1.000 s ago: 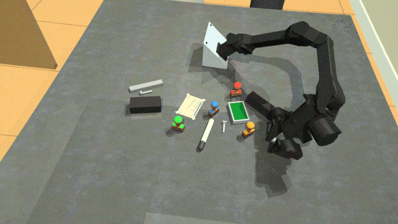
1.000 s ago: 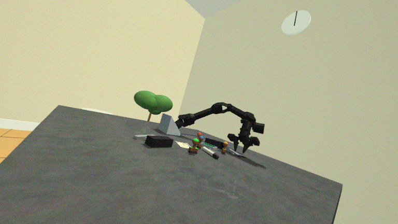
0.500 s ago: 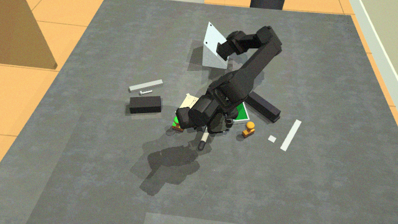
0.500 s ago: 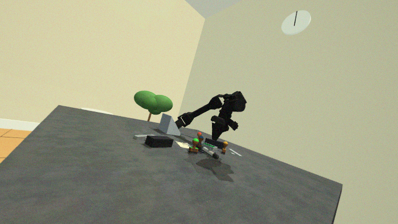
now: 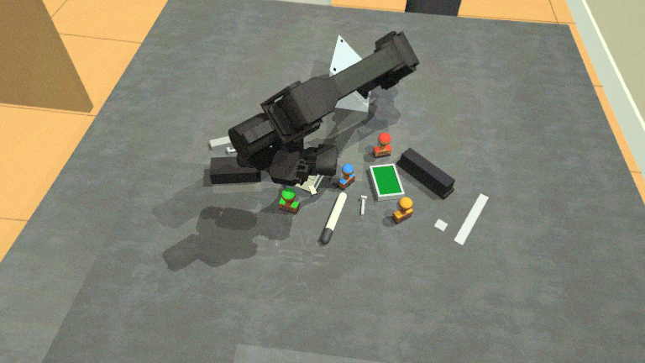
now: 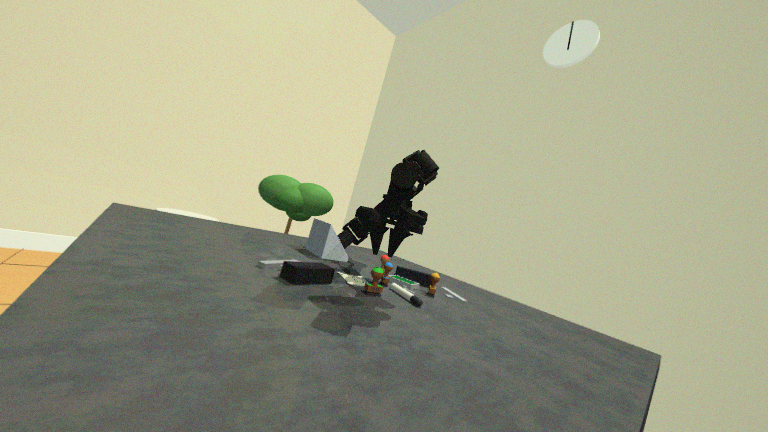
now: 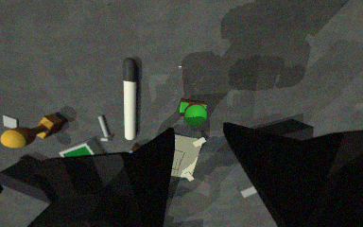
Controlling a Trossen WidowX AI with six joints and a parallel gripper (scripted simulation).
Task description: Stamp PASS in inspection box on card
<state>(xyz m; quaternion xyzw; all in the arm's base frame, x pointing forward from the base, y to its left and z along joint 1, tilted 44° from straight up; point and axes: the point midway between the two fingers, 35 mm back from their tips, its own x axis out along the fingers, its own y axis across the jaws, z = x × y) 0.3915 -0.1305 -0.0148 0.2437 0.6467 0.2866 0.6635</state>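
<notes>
The green-knobbed stamp is 70 mm below my gripper tip. From my gripper tip the other things lie so: cream card (110 mm behind, 20 mm to the left, 100 mm below); blue-knobbed stamp (90 mm behind, 110 mm to the left, 70 mm below); white marker (30 mm ahead, 100 mm to the left, 80 mm below).
</notes>
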